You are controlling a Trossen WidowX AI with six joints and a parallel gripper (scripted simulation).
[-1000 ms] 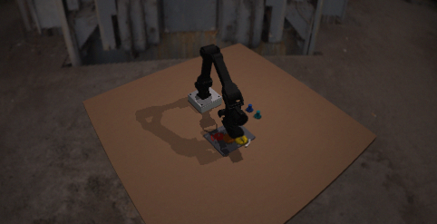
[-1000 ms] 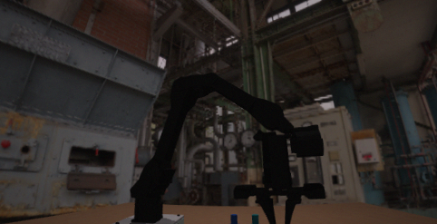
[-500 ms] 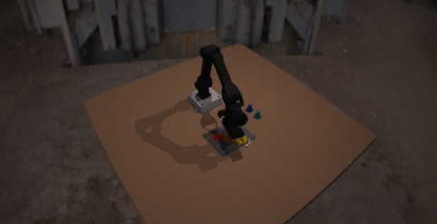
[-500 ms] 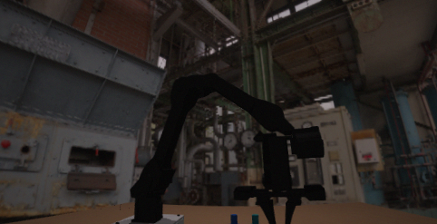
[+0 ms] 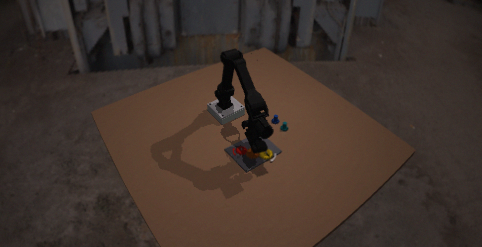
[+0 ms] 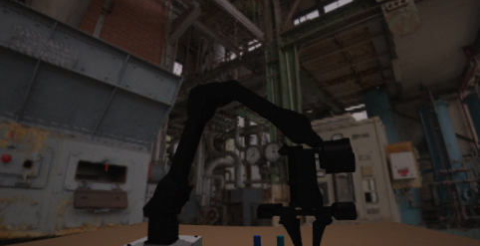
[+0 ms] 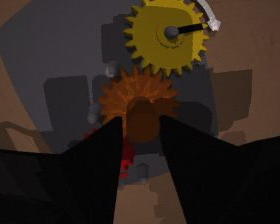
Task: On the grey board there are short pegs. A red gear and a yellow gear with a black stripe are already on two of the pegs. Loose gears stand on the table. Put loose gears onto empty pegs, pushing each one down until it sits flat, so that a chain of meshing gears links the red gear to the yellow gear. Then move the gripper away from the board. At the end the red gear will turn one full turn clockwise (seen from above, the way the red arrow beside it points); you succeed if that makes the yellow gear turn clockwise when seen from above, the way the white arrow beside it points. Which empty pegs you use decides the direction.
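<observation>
My gripper tip is 20 mm above the orange gear. From my gripper tip the other things lie so: yellow gear (40 mm to the left, 40 mm ahead, 20 mm below); then red arrow (60 mm to the right, 60 mm behind, 30 mm below); then red gear (50 mm behind, 30 mm to the right, 20 mm below).
</observation>
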